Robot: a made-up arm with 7 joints.
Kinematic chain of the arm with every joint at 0, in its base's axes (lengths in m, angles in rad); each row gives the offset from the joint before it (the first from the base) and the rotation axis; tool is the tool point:
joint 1: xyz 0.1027 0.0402 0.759 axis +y
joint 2: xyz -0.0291 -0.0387 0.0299 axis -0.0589 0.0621 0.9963
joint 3: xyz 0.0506 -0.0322 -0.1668 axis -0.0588 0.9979 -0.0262
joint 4: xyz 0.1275 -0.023 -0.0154 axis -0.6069 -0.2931 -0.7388
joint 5: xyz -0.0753 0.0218 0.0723 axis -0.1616 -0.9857 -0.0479
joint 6: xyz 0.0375 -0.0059 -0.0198 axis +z
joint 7: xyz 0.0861 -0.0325 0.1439 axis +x
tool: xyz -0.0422 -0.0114 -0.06
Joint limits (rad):
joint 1: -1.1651..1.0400
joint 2: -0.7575..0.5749
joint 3: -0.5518..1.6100
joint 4: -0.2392..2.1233
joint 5: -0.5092..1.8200
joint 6: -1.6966..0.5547
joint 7: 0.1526..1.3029
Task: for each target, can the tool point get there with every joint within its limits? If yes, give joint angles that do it. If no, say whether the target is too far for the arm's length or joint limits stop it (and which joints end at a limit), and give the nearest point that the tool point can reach.
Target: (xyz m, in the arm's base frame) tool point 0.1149 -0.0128 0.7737
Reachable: yes | joints -0.9772 -0.6548 0.1193 0.2704 1.3818 -0.8269 1.0130
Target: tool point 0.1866 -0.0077 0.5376
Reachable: yes | joints 0.8498 -0.4940 -0.0183 1.5600 0.4164 0.2825 0.7871
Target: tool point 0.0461 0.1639 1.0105
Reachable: no: joint limits stop it (at a limit: joint 1, joint 3, joint 4, joint 7) | nearest point 0.1608 0.1313 0.9287 | short by 0.145 m
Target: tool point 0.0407 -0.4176 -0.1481
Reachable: no: too far | nearest point 0.0748 -0.1112 0.3506 | short by 0.586 m
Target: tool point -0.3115 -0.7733 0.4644
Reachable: no: too far | nearest point -0.0825 -0.2189 0.5782 | short by 0.611 m
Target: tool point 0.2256 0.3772 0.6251
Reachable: no: joint limits stop it (at a limit: joint 2, joint 7) | nearest point 0.2269 0.2769 0.6236 | short by 0.100 m
